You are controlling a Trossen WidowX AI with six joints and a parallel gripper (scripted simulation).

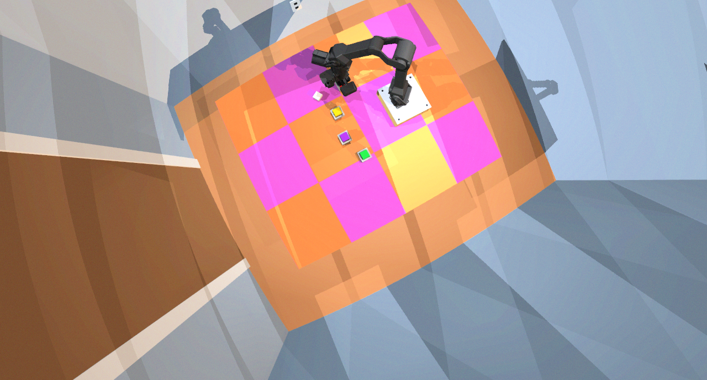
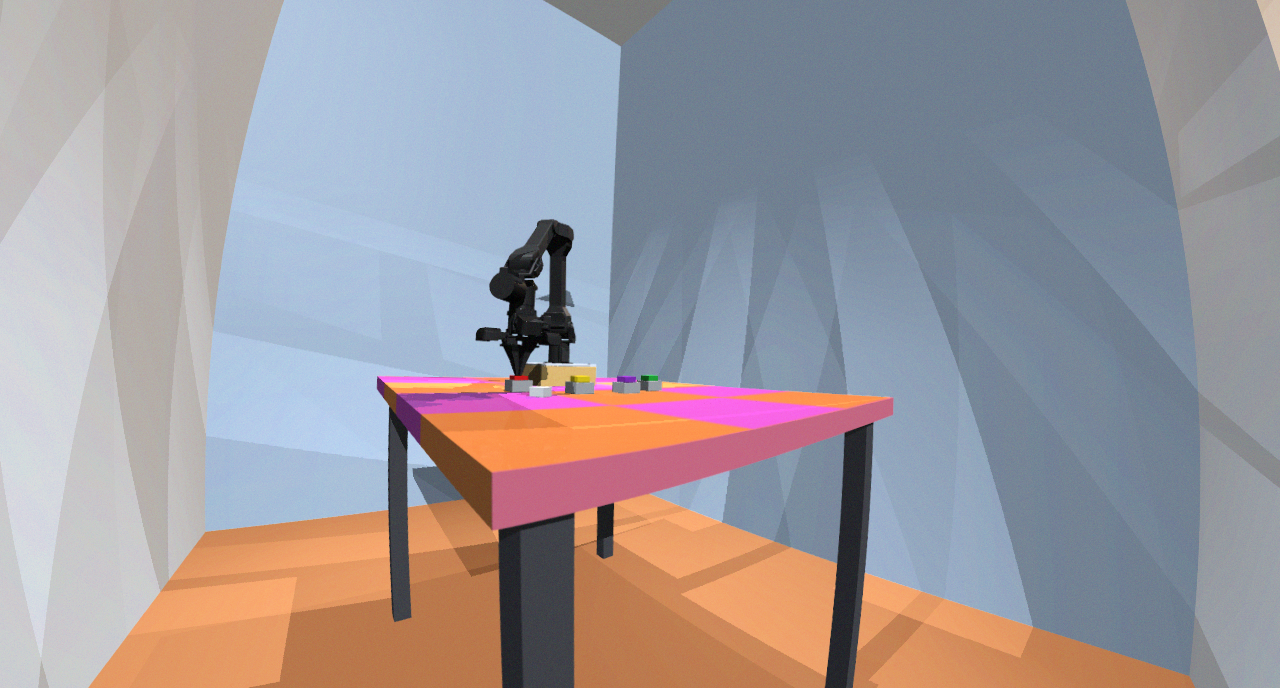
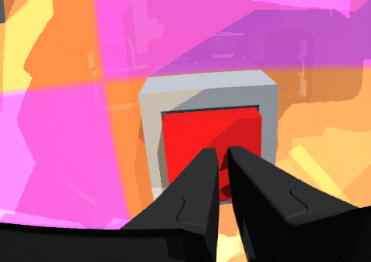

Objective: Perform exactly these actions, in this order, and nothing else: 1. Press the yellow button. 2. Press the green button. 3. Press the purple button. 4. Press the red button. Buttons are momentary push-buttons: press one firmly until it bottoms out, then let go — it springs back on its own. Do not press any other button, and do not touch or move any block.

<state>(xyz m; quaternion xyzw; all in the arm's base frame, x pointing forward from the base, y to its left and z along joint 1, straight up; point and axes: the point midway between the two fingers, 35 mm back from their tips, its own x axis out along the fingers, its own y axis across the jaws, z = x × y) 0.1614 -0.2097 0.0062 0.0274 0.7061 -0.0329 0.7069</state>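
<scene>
Now: gripper tip 11 cm to the right of the yellow button and 9 cm short of it. Round my gripper tip: small white block (12 cm ahead, 2 cm below, 1 cm to the right); green button (33 cm to the left, 9 cm ahead); purple button (22 cm to the left, 12 cm ahead).
</scene>
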